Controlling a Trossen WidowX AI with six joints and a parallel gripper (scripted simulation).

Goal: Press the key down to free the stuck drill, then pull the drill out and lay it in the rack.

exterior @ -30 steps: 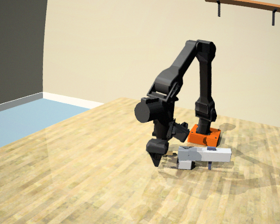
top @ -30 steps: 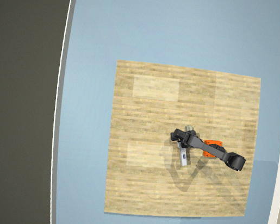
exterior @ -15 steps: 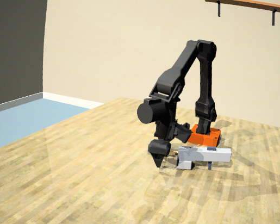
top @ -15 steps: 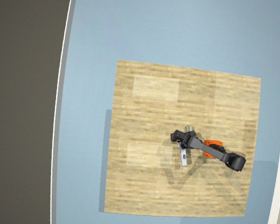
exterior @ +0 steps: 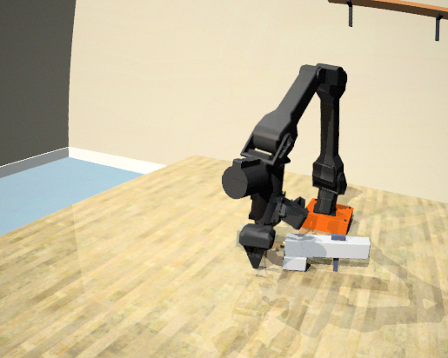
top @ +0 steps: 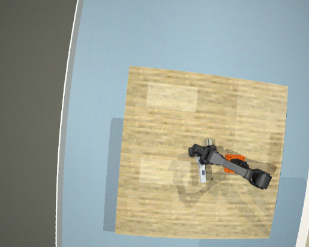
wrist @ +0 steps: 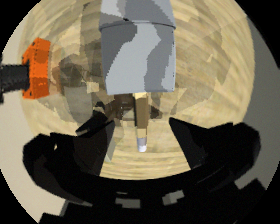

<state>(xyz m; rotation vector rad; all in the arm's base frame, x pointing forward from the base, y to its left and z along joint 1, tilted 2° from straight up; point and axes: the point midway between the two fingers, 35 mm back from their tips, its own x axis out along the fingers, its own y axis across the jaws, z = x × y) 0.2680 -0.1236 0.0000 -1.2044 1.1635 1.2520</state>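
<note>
Right now my gripper tip is 40 mm to the right of the drill and 40 mm below it. Also, from my gripper tip: housing 140 mm to the left, 40 mm above, 10 mm behind; then grey slatted rack 80 mm behind, 30 mm to the right, 10 mm above; then thin dark blue key 160 mm to the left, 40 mm above, 10 mm behind.
</note>
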